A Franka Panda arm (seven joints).
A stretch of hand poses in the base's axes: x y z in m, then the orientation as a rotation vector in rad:
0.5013, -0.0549, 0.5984, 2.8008, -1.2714, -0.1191
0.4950, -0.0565, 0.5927, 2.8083, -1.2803, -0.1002
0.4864, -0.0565, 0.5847, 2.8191, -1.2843, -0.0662
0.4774, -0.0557, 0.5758, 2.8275, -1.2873, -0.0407
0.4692, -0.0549, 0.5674, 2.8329, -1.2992, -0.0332
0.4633, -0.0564, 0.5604, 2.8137, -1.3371, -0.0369
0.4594, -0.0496, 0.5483, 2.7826, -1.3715, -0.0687
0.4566, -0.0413, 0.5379, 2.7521, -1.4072, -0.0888
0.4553, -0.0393, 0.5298, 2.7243, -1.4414, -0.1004
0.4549, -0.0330, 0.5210, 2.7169, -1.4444, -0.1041
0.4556, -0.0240, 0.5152, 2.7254, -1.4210, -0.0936
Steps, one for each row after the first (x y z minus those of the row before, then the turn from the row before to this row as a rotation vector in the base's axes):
-0.0063, -0.0016, -0.0057, 0.0036, -0.0155, -0.0032
-0.0086, 0.0000, -0.0080, 0.0005, -0.0245, 0.0008
-0.0090, 0.0008, -0.0089, 0.0009, -0.0185, 0.0007
-0.0082, 0.0008, -0.0084, 0.0068, -0.0086, -0.0056
-0.0059, -0.0015, -0.0070, -0.0006, 0.0025, -0.0273
-0.0039, 0.0068, -0.0121, -0.0029, 0.0238, -0.0287
-0.0028, 0.0083, -0.0104, -0.0046, 0.0163, -0.0294
-0.0013, 0.0020, -0.0081, -0.0051, 0.0105, -0.0279
-0.0004, 0.0063, -0.0088, -0.0034, 0.0045, -0.0039
0.0007, 0.0090, -0.0058, -0.0057, -0.0040, 0.0163

